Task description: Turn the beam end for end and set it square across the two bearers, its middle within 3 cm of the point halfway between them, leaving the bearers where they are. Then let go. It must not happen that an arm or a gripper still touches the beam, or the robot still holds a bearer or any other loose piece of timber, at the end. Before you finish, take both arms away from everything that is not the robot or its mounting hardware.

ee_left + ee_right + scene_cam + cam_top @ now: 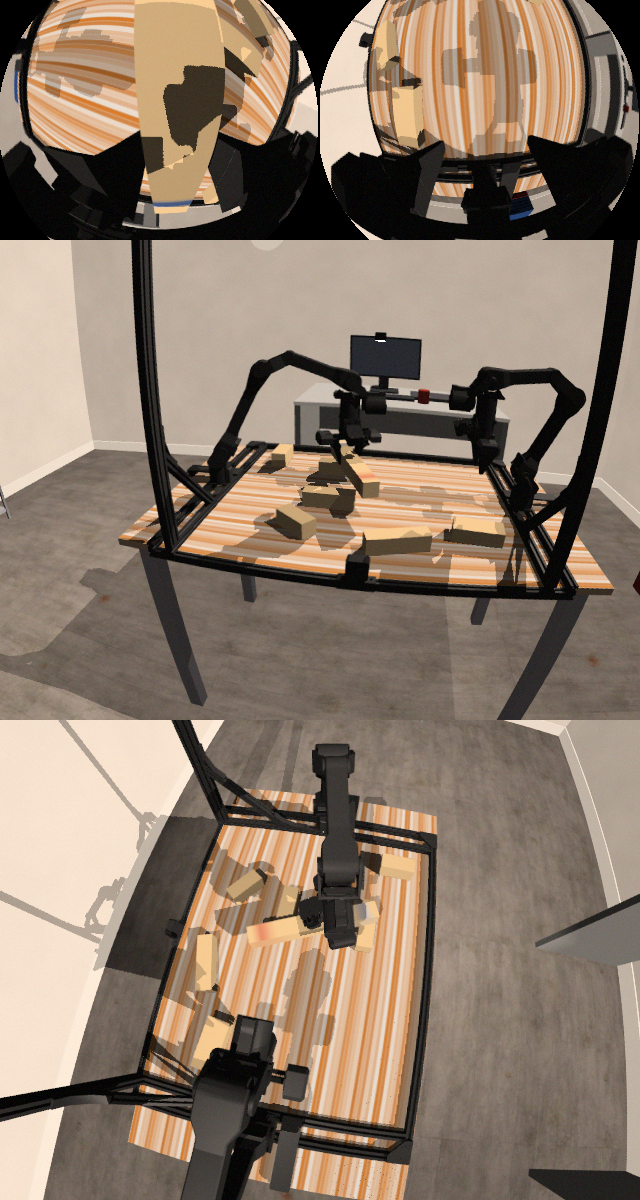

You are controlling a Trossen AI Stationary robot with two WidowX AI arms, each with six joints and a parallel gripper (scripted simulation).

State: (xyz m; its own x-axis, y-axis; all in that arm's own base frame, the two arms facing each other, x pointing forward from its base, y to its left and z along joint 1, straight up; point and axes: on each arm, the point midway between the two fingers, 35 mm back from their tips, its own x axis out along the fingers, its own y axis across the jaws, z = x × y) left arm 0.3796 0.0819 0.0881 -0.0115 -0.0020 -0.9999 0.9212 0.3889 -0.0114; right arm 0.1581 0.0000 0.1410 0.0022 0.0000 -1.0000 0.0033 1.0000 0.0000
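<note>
My left hand is 5 cm past the beam, 2 cm to the left of it and 2 cm above it.
</note>
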